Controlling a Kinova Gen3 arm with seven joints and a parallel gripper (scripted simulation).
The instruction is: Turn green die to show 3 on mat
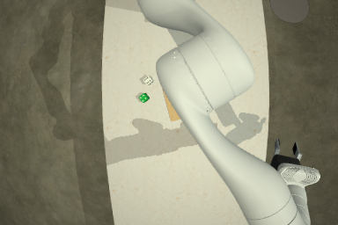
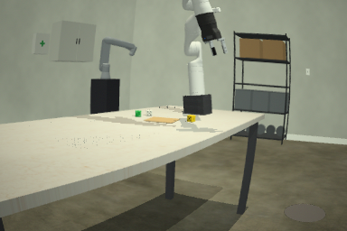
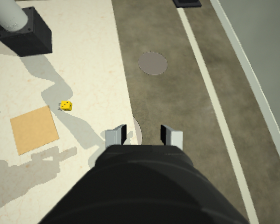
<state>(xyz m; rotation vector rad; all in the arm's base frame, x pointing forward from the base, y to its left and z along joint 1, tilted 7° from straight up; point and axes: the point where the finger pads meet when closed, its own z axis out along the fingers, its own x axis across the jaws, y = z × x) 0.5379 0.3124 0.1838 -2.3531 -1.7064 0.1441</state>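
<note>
The green die lies 18 cm behind my hand, 48 cm to the right of it and 32 cm below it. From my hand the other things lie so: white die (25 cm behind, 45 cm to the right, 32 cm below); then yellow die (20 cm behind, 19 cm to the right, 32 cm below); then tan mat (15 cm behind, 32 cm to the right, 33 cm below).
</note>
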